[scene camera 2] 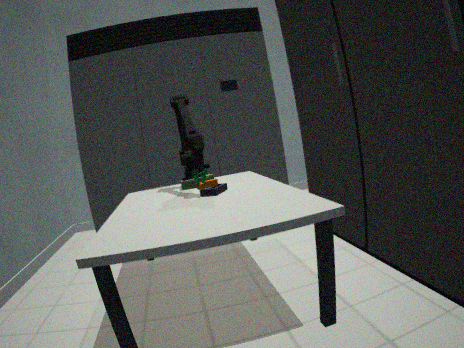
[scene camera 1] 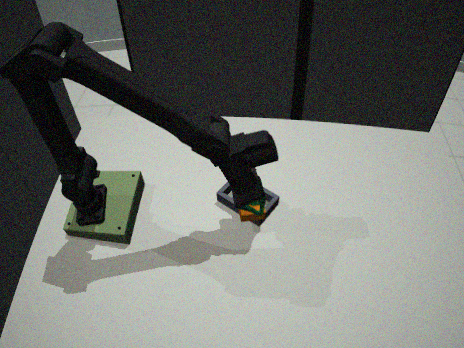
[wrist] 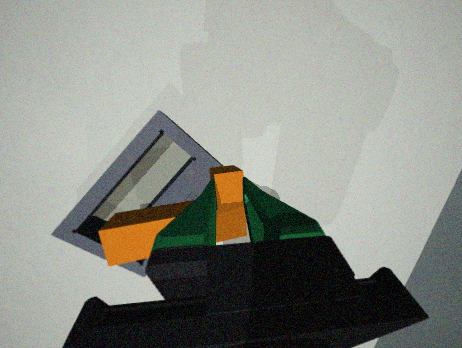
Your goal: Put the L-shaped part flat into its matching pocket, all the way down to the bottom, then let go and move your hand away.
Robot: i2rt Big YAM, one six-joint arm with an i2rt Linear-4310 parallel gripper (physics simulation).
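Frame: origin at the arm's base, x left, y down, z back, level; centimetres.
Seen in the pictures: gripper, between the fingertips: (scene camera 2: 201,185) (scene camera 1: 260,210) (wrist: 228,183); arm's base, origin of its link: (scene camera 2: 192,178) (scene camera 1: 92,206).
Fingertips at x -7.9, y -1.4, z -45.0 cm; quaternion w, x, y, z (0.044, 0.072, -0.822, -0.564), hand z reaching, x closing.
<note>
Pixels of each thing's middle, then the offset from my fingertips to it. Level surfaces: height alone.
- orange L-shaped part, middle of its body: (wrist: 179,208) (scene camera 1: 249,199) (scene camera 2: 208,184) dy +0.7, dx +4.3, dz +2.0 cm
- blue-grey pocket block, middle of its body: (wrist: 154,196) (scene camera 1: 247,198) (scene camera 2: 213,189) dy +4.1, dx +6.9, dz +1.9 cm
- white table, height of its surface: dy +6.0 cm
My gripper (scene camera 1: 253,209) (wrist: 228,183) has green fingertips and is shut on the orange L-shaped part (scene camera 1: 251,216) (scene camera 2: 208,184) (wrist: 131,239). In the wrist view one arm of the part runs between the fingers and the other reaches to the left. The part is held above the near side of the blue-grey pocket block (scene camera 1: 226,201) (scene camera 2: 214,191) (wrist: 116,170) and is not in the pocket. It is turned relative to the pocket's edges. The fingers and the part hide some of the block and its pocket.
The arm's base stands on a green block (scene camera 1: 121,200) at the left of the white table (scene camera 1: 400,210) (scene camera 2: 225,215). Dark panels (scene camera 1: 210,60) stand behind the table. The arm's shadow falls across the table top.
</note>
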